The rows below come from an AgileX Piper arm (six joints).
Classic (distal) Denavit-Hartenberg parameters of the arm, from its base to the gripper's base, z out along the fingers. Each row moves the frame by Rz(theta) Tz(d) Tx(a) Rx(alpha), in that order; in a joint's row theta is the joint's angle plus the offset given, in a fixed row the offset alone. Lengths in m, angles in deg.
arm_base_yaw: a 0, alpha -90, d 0.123, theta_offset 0
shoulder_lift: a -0.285, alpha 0, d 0, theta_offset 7.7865
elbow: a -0.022, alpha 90, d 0, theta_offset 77.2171
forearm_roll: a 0, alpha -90, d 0.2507, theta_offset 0
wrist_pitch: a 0, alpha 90, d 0, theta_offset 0
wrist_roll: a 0, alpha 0, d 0.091, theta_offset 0
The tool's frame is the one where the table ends.
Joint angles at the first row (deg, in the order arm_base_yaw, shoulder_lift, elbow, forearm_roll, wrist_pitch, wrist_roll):
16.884 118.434 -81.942 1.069 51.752 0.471
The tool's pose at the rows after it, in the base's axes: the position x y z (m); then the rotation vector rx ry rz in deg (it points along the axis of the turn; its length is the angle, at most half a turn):
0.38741 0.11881 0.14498 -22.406 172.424 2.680
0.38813 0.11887 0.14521 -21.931 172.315 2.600
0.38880 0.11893 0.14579 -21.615 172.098 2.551
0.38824 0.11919 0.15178 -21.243 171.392 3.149
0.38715 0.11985 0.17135 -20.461 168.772 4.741
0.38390 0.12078 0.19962 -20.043 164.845 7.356
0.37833 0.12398 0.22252 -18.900 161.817 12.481
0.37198 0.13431 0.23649 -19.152 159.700 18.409
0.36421 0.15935 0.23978 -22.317 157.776 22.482
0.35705 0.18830 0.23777 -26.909 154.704 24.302
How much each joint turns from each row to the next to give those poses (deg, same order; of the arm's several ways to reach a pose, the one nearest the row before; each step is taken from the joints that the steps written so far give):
0.001 0.769 -0.001 -0.131 -0.325 1.062
0.000 0.063 -0.164 -0.121 -0.061 0.372
-0.001 -0.001 -0.134 -0.106 -0.113 0.249
0.000 -0.846 0.000 0.332 0.052 0.001
0.000 -2.588 -0.293 0.764 0.077 -0.097
0.001 -3.741 -0.415 1.471 0.061 -0.757
-0.001 -3.175 -0.060 3.799 -0.097 -1.302
0.888 -1.874 0.000 4.620 -0.239 -1.669
3.383 -0.258 -0.001 2.650 -1.509 -0.518
4.245 0.594 0.001 0.593 -3.361 -0.180

